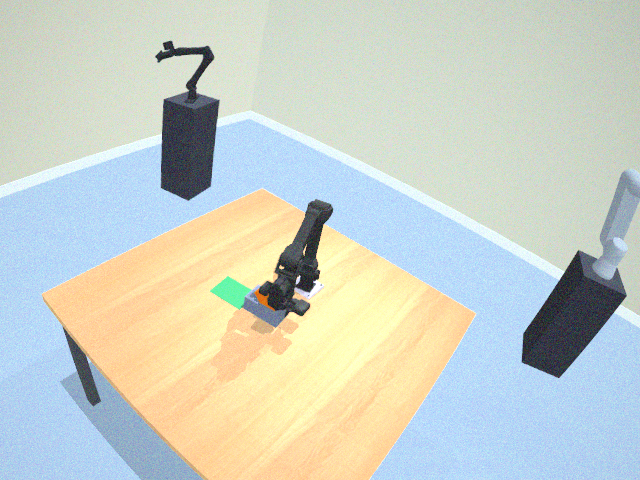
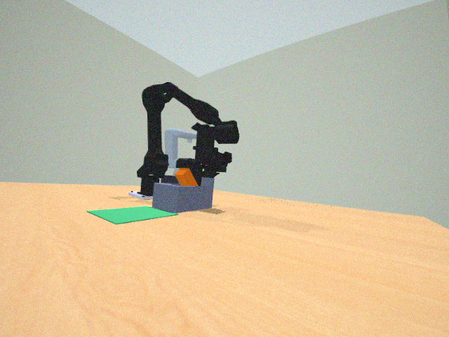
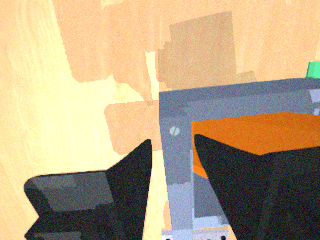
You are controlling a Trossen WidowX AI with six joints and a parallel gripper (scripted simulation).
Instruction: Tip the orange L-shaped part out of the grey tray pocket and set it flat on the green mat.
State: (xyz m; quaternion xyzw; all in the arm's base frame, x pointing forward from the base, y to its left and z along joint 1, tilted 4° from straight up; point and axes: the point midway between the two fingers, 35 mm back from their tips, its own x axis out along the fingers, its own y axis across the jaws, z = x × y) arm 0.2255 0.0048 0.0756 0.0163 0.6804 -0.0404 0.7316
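Right now the orange L-shaped part is 10 mm behind my gripper tip, 50 mm to the right of it and 10 mm above it. Also, from my gripper tip: green mat (20 mm behind, 220 mm to the right, 50 mm below).
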